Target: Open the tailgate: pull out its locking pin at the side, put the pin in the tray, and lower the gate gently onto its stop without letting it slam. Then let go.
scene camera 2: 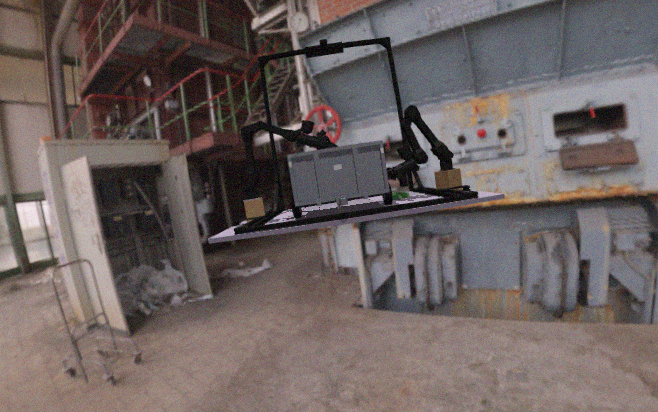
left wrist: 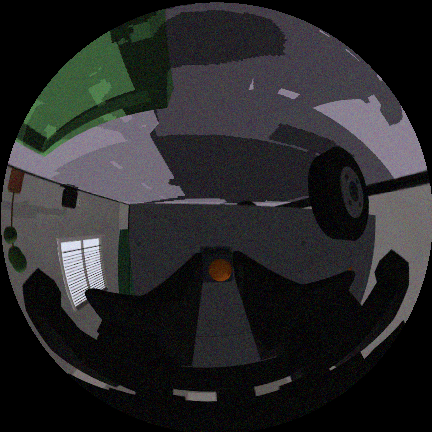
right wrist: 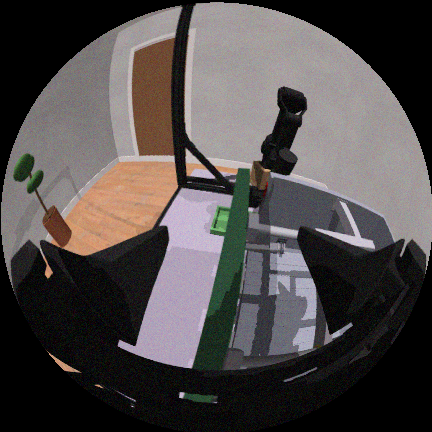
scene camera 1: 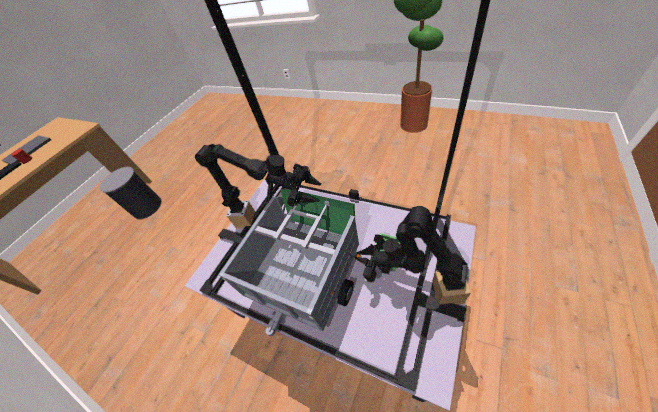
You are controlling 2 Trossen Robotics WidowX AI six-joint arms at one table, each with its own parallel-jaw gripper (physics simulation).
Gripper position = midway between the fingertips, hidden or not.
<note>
The left gripper (scene camera 1: 356, 255) is part open and touches a grey truck bed (right wrist: 279, 311). The right gripper (scene camera 1: 318, 192) is open, holding nothing.
The left gripper shows as well in the left wrist view (left wrist: 217, 257). The right gripper is seen too in the right wrist view (right wrist: 236, 233).
</note>
